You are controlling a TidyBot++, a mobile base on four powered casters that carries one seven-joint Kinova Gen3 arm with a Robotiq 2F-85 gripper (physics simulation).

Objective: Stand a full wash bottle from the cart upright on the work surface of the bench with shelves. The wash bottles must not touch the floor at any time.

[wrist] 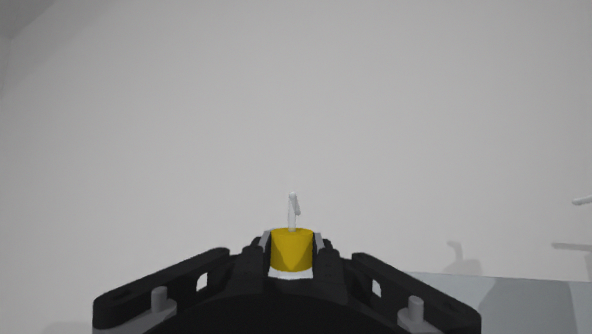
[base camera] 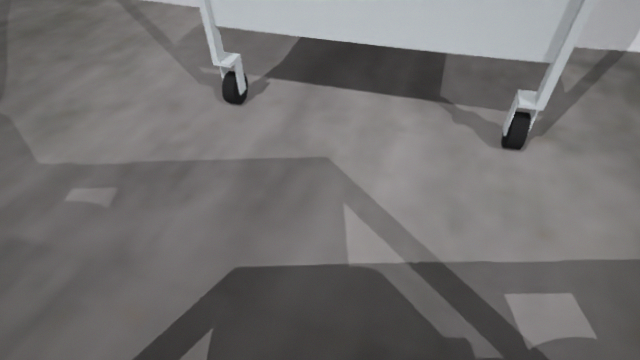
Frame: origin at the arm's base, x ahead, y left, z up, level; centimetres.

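Seen in the pictures: gripper, fingertip midpoint: [wrist: 292, 243].
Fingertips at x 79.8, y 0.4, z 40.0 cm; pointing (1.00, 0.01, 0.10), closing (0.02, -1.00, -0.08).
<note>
Pixels of each thing's top centre, then the offset from my fingertips to it. "pt": a spot on its surface instead. Level surfaces: height alone.
- wash bottle at its top centre: [wrist: 288, 192] dy +0.2, dx -0.1, dz +4.2 cm
- pale spout tip at a spot on its surface: [wrist: 582, 201] pt dy -26.4, dx +1.2, dz +2.1 cm
- grey floor at its surface level: dz -79.6 cm
A wash bottle [wrist: 291, 260] with a yellow cap and a thin pale spout stands upright in the wrist view, low in the middle. My gripper [wrist: 292, 243] is shut on it, with one fingertip against each side at the yellow cap. Most of the bottle's body is hidden behind the gripper, so I cannot tell whether its base touches the cart. The white cart [base camera: 380, 27] [wrist: 530, 300] shows its lower side and two front casters in the base view, and part of its top at the lower right in the wrist view. The bench with shelves does not show.
A pale spout tip [wrist: 582, 201] of another bottle shows at the right edge of the wrist view. A light wall [wrist: 300, 100] stands behind the cart. The cart's black front wheels [base camera: 235, 88] [base camera: 516, 131] stand on the grey floor [base camera: 300, 125], which carries dark shadows.
</note>
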